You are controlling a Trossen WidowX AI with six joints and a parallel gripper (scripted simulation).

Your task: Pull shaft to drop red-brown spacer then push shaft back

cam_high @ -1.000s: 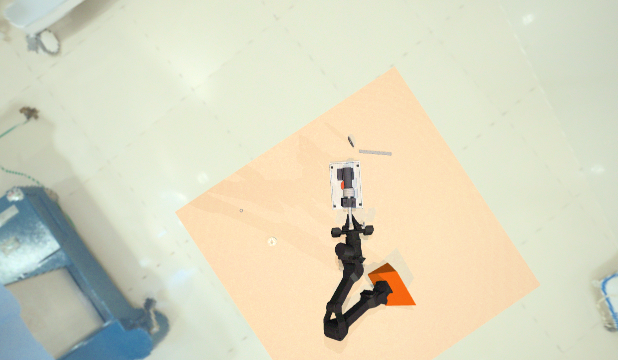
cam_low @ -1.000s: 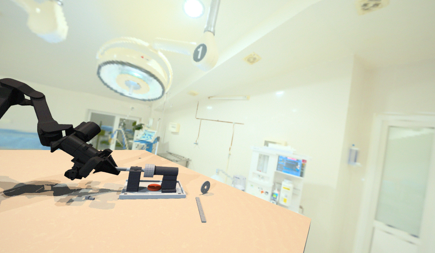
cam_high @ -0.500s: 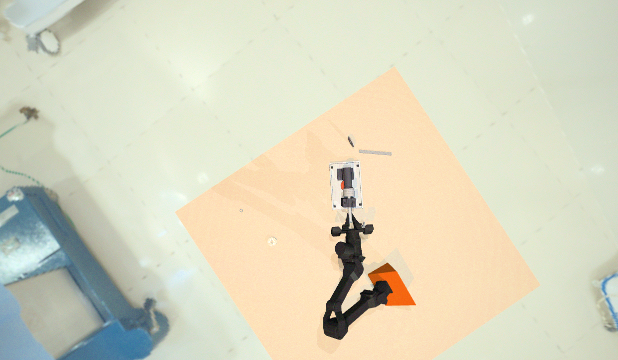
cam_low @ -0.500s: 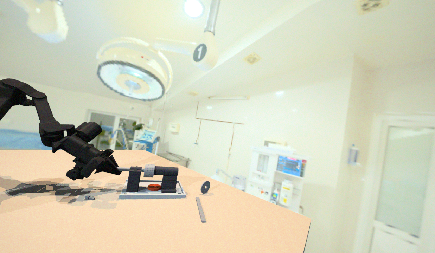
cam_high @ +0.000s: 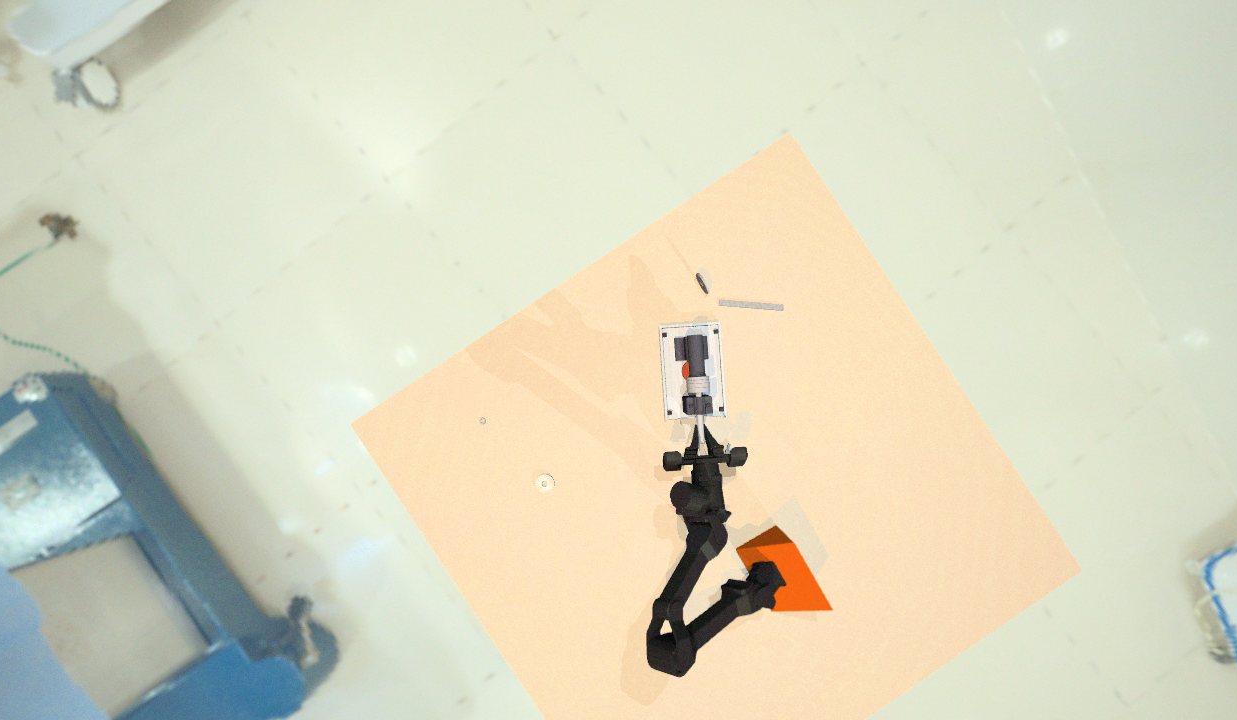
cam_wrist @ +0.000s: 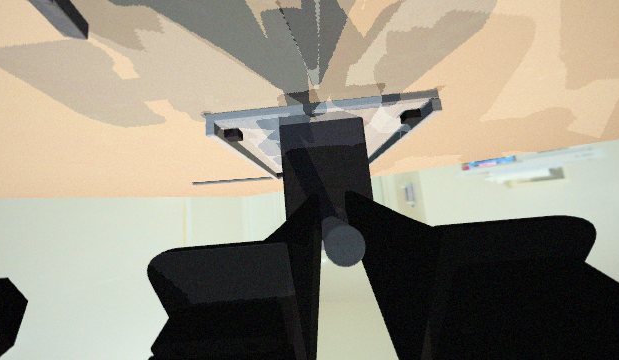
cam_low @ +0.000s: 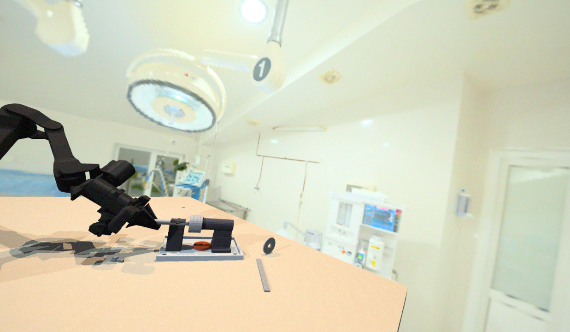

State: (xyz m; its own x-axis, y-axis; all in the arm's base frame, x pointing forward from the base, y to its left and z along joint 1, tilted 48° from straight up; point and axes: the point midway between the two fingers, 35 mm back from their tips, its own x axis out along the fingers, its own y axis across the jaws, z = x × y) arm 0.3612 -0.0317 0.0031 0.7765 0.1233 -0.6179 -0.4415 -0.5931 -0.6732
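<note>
Right now my gripper tip is 110 mm short of the red-brown spacer, 50 mm to the left of it and 50 mm above it. From my gripper tip the other things lie so: grey shaft 40 mm ahead, 20 mm to the right, 20 mm above; small dark piece 100 mm behind, 30 mm to the right, 60 mm below; grey flat bar 180 mm ahead, 260 mm to the right, 60 mm below.
</note>
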